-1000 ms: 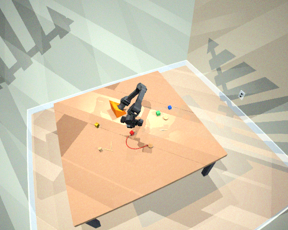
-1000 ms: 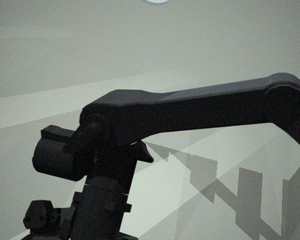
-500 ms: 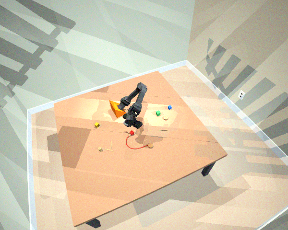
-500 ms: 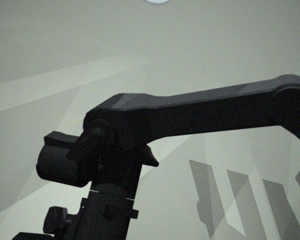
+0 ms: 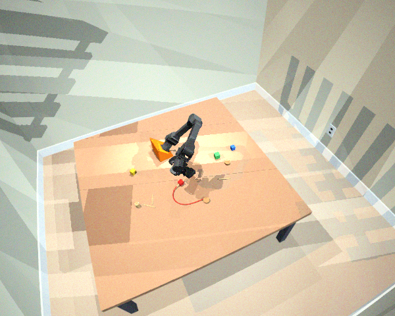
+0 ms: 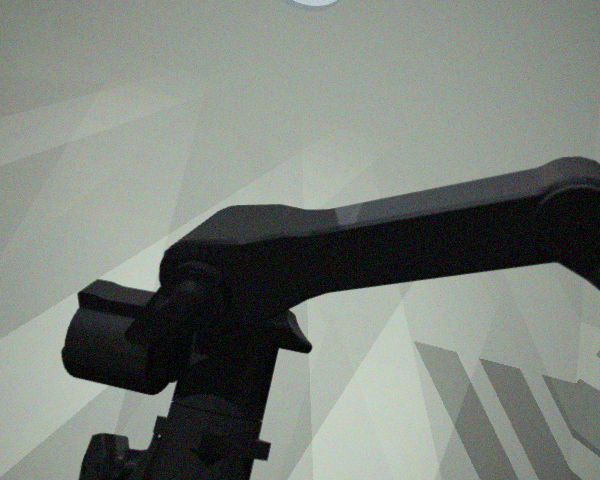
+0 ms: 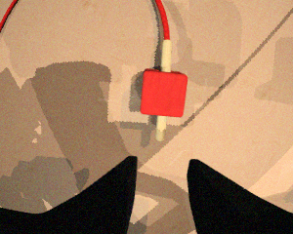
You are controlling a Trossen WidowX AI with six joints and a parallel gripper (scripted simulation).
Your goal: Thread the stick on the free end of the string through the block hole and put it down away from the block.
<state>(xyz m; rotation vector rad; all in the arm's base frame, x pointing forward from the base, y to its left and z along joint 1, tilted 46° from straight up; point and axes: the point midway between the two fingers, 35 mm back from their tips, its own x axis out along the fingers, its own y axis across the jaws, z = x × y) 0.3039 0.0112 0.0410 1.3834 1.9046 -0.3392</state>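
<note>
Right now my gripper tip is 60 mm above the red cube, 20 mm to the left of it and 10 mm short of it. Round my gripper tip: blue cube: 430 mm to the left, 140 mm behind, 60 mm below; green cube: 290 mm to the left, 110 mm behind, 60 mm below; yellow cube: 300 mm to the right, 210 mm behind, 60 mm below.
</note>
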